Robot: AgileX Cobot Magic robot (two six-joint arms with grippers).
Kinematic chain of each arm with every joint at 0, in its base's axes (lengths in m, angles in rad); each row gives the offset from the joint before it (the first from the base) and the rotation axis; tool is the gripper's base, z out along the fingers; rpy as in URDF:
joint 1: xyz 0 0 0.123 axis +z
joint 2: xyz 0 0 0 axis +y
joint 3: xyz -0.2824 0 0.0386 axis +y
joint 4: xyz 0.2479 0 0.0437 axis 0.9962 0 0.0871
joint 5: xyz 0 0 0 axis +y
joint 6: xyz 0.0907 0 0.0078 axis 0.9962 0 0.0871
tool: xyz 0 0 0 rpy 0 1.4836 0
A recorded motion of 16 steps. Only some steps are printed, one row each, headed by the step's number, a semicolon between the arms.
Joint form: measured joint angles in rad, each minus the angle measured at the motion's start. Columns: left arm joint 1, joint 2, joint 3, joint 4, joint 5, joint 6; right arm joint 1, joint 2, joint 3, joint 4, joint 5, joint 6.
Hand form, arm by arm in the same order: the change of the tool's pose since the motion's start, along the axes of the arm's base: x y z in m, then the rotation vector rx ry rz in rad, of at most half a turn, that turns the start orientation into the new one. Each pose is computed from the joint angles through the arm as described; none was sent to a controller.
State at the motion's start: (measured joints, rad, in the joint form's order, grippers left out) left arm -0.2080 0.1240 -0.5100 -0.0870 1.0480 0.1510; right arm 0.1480 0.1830 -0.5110 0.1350 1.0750 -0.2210
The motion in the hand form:
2: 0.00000 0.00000 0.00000 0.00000 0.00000 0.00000; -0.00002 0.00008 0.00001 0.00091 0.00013 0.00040
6: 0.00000 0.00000 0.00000 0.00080 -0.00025 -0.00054; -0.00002 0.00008 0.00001 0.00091 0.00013 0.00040
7: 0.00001 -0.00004 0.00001 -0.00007 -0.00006 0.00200; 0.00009 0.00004 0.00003 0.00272 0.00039 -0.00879
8: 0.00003 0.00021 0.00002 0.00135 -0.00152 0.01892; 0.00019 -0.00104 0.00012 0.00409 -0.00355 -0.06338
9: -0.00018 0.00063 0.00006 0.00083 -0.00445 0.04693; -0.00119 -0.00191 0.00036 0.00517 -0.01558 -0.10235
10: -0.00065 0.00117 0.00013 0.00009 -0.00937 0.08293; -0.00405 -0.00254 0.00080 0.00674 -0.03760 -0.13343
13: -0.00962 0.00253 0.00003 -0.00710 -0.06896 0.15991; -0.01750 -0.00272 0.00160 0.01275 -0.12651 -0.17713
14: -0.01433 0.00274 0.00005 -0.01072 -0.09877 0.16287; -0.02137 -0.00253 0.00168 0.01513 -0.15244 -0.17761
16: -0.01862 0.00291 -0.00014 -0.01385 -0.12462 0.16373; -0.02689 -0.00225 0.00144 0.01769 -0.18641 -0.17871
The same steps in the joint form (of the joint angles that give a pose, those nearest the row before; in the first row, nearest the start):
2: 0.0000 0.0000 0.0000 0.0000 0.0000 0.0000; -0.0001 0.0000 0.0000 0.0010 0.0000 0.0000
6: 0.0000 0.0000 0.0000 0.0000 0.0000 0.0010; -0.0001 0.0000 0.0000 0.0010 0.0000 0.0000
7: 0.0030 0.0000 0.0000 -0.0010 0.0000 0.0010; -0.0101 0.0000 0.0000 0.0031 0.0000 -0.0001
8: 0.0210 -0.0010 0.0000 -0.0010 0.0000 0.0030; -0.0651 -0.0040 0.0000 0.0041 0.0000 -0.0001
9: 0.0491 -0.0040 0.0000 -0.0010 0.0000 0.0030; -0.1040 -0.0160 0.0000 0.0040 0.0000 0.0000
10: 0.0850 -0.0090 0.0000 -0.0010 0.0000 0.0030; -0.1349 -0.0370 0.0000 0.0040 -0.0010 0.0001
13: 0.1619 -0.0710 0.0020 -0.0010 0.0000 0.0030; -0.1791 -0.1260 0.0000 0.0051 -0.0010 0.0009
14: 0.1650 -0.1010 0.0020 -0.0010 0.0000 0.0030; -0.1800 -0.1510 0.0000 0.0060 -0.0020 0.0010
16: 0.1660 -0.1280 0.0020 -0.0010 0.0010 0.0030; -0.1820 -0.1860 0.0000 0.0070 -0.0010 0.0010

